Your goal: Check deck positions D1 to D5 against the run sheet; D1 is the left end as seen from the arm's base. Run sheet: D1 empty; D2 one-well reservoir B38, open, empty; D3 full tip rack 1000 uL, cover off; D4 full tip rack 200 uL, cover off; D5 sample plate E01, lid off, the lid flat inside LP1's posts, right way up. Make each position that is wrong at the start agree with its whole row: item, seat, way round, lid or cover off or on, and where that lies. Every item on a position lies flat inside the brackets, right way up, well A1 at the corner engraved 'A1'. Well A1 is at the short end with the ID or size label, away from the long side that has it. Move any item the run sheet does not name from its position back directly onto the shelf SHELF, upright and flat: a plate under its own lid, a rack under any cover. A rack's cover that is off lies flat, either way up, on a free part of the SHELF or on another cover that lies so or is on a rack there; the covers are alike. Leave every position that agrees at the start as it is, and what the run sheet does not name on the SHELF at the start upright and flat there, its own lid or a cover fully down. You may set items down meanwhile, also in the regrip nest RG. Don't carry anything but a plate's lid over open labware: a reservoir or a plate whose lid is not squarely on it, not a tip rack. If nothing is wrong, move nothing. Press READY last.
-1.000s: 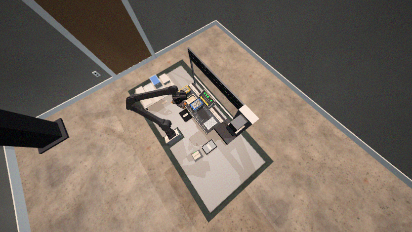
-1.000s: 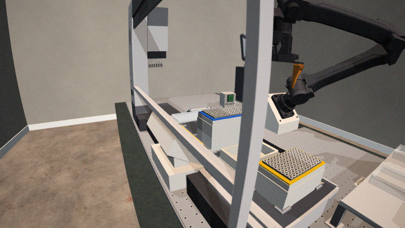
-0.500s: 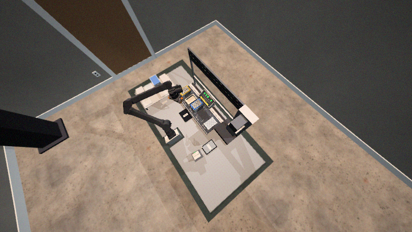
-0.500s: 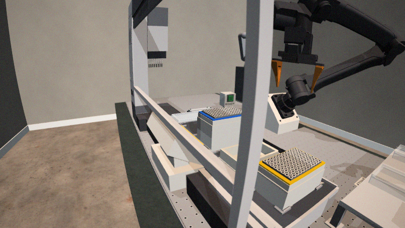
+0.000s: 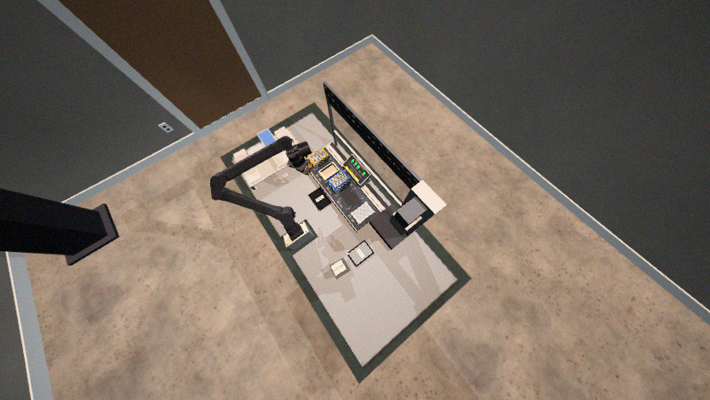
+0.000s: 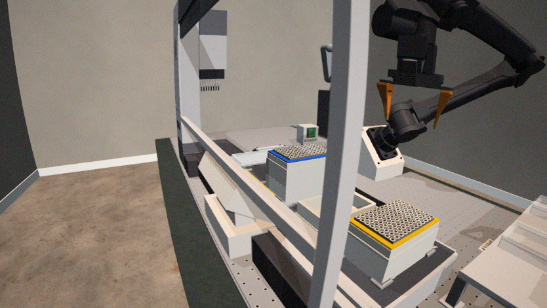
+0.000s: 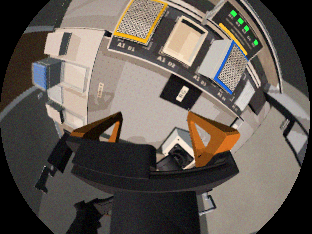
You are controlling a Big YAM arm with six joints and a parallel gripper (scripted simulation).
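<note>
Right now my hand is 150 mm short of the yellow-rimmed tip rack, 90 mm to the right of it and 140 mm above it. Round my hand: white frame post: 340 mm ahead, 160 mm to the left; then blue-rimmed tip rack: 150 mm ahead, 150 mm to the right, 110 mm below; then black nest: 10 mm behind, 120 mm to the right, 230 mm below.
</note>
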